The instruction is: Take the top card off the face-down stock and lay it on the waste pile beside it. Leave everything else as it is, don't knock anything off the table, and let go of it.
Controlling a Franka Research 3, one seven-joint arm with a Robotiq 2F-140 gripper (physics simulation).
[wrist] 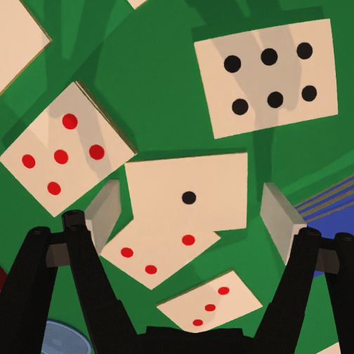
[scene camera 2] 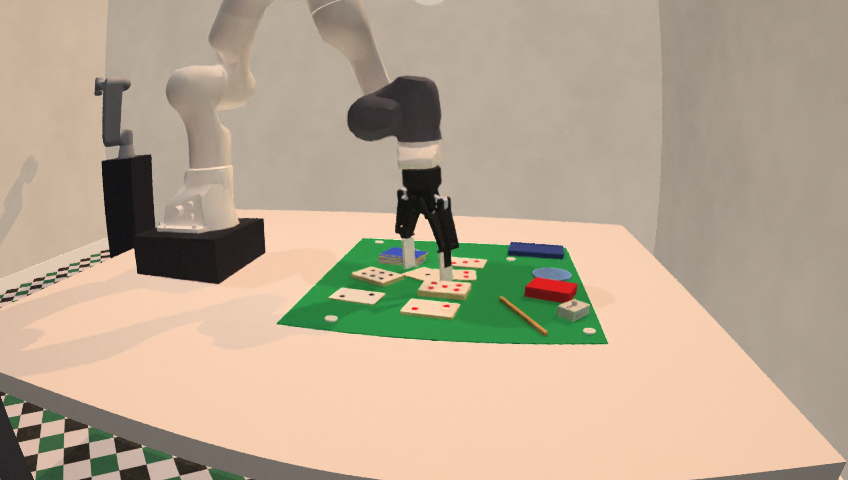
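Observation:
The face-down stock point(scene camera 2: 395, 252) point(wrist: 335, 216) has a blue top and lies at the mat's back left. A card with one black dot point(scene camera 2: 423, 273) point(wrist: 200, 175) partly covers a card with red dots point(scene camera 2: 467, 274) point(wrist: 167, 260), beside the stock. Which cards are the waste pile I cannot tell for certain. My gripper point(scene camera 2: 427, 271) point(wrist: 190, 197) is open and empty, pointing down. In the wrist view its fingers stand either side of the one-dot card, the right finger close to the stock's edge. The fingertips' exact height above the cards is unclear.
On the green mat point(scene camera 2: 476, 327) lie a six-dot pile point(scene camera 2: 377, 275) point(wrist: 270, 80), a five-dot pile point(scene camera 2: 444, 289) point(wrist: 61, 172), a red box point(scene camera 2: 550, 289), a blue disc point(scene camera 2: 551, 274) point(wrist: 62, 340), a stick point(scene camera 2: 523, 315), a grey block point(scene camera 2: 573, 310) and a dark blue tray point(scene camera 2: 535, 250).

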